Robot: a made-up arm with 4 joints.
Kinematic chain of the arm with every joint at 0, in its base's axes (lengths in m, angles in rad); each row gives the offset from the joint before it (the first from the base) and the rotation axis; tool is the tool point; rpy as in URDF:
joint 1: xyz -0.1 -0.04 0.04 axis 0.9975 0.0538 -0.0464
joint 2: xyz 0 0.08 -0.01 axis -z
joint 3: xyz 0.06 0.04 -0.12 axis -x
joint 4: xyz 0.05 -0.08 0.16 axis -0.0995 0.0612 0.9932
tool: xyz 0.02 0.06 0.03 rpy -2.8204 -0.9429 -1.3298
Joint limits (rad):
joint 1: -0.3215..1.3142
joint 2: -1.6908..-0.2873
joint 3: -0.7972..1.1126
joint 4: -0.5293..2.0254
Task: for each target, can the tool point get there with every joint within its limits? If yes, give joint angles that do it. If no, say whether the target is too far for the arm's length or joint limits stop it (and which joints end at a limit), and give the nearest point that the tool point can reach.
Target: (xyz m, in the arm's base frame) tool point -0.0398 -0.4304 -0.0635
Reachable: no: joint limits stop it (at a limit: joint 1, joint 2, joint 3, joint 4) | nearest point -0.0126 -0.1065 0.0007 | short by 0.331 m
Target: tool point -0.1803 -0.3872 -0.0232
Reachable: no: joint limits stop it (at a limit: joint 1, joint 2, joint 3, joint 4) | nearest point -0.0126 -0.1065 0.0007 | short by 0.328 m
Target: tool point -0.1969 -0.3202 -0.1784
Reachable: no: joint limits stop it (at a limit: joint 2, joint 3, joint 4) | nearest point -0.0138 -0.0970 -0.0140 | short by 0.332 m
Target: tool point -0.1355 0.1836 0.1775
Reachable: yes | joints 0.4391 -0.9205 0.6608 0.2109
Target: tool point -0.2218 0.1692 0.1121
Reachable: yes | joints 0.1555 -1.5169 0.6013 0.0009
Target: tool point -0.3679 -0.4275 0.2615
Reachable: no: too far | nearest point -0.2144 -0.0658 0.1712 | short by 0.403 m
